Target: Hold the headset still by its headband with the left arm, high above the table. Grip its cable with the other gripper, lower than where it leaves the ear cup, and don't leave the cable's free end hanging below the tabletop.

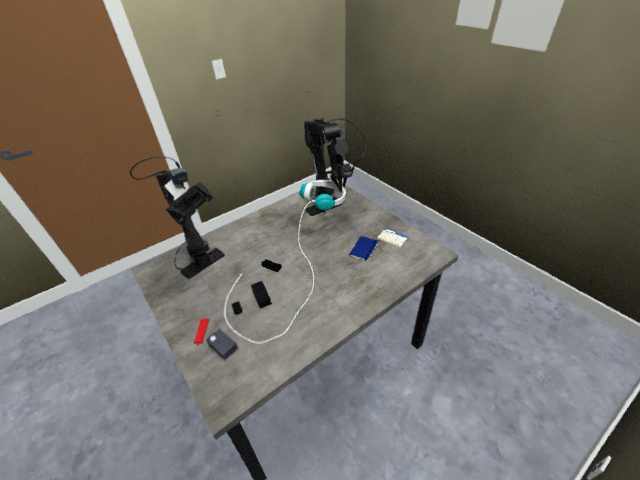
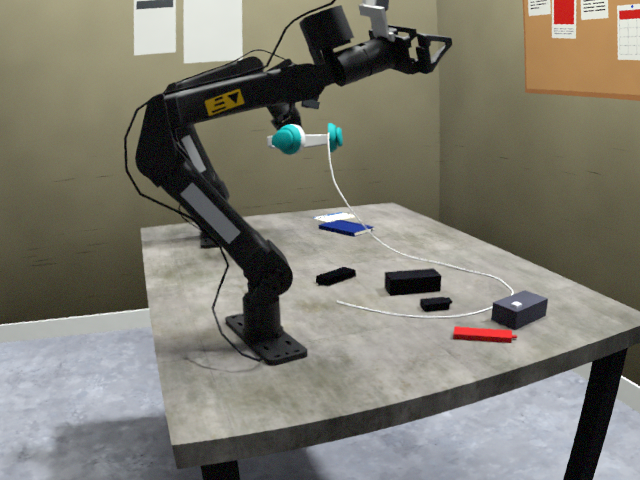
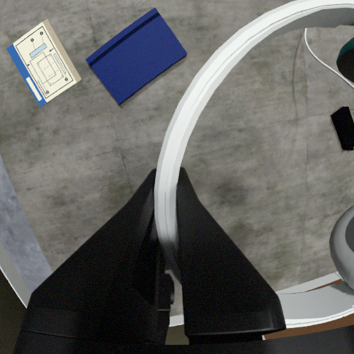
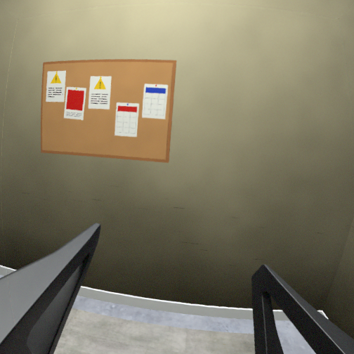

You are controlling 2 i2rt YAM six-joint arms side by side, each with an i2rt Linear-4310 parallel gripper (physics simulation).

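Places are measured from the left arm's base along level axes (x back, y right, z up), in metres.
Pixels of known places: left gripper, between the fingertips: [image 1: 342, 191]; right gripper, between the fingertips: [image 1: 198, 206] [image 2: 433, 36]; left arm's base, origin of its link: [image 2: 212, 238]; right arm's base, origin of its link: [image 1: 203, 263] [image 2: 263, 338].
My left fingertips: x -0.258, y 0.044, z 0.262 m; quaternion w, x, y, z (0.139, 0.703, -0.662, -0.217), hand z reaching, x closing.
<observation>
For each thing: its top centre in the pictures, then the offset to it from my left fingertips. "spot": a spot on its surface instead.
- cable's free end, a spot on its surface: [image 2: 338, 301] [image 1: 241, 274] spot: dx +0.021, dy +0.516, dz -0.259 m
- blue notebook, centre of its top: [image 2: 346, 225] [image 1: 364, 247] dx -0.133, dy -0.037, dz -0.250 m
- cream-coloured booklet, centre of its top: [image 2: 335, 217] [image 1: 392, 237] dx -0.138, dy -0.199, dz -0.261 m
- dark grey box, centre of its top: [image 2: 521, 297] [image 1: 220, 340] dx -0.287, dy +0.697, dz -0.221 m
- red stick, centre of its top: [image 2: 486, 332] [image 1: 201, 331] dx -0.184, dy +0.749, dz -0.252 m
The white headset headband [image 1: 343, 195] [image 2: 314, 140] [image 3: 192, 100] is held between the fingers of my left gripper [image 1: 342, 187] [image 3: 169, 175], which is shut on it. The headset is in the air above the table, with teal ear cups [image 1: 324, 201] [image 2: 287, 139]. Its white cable [image 1: 313, 279] [image 2: 338, 191] [image 3: 325, 65] leaves one ear cup, drops to the table and curves across it. The cable's free end [image 1: 241, 274] [image 2: 338, 301] lies on the tabletop. My right gripper [image 2: 439, 54] [image 4: 183, 253] is open and empty, raised high, apart from the cable.
A blue notebook [image 1: 363, 248] [image 2: 345, 227] [image 3: 136, 56] lies beside a cream-coloured booklet [image 1: 392, 237] [image 3: 45, 62]. Within and near the cable's curve are black objects [image 1: 261, 293] [image 2: 412, 281]. A dark grey box [image 1: 222, 343] [image 2: 519, 310] and a red stick [image 1: 201, 331] [image 2: 483, 334] lie near the cable.
</observation>
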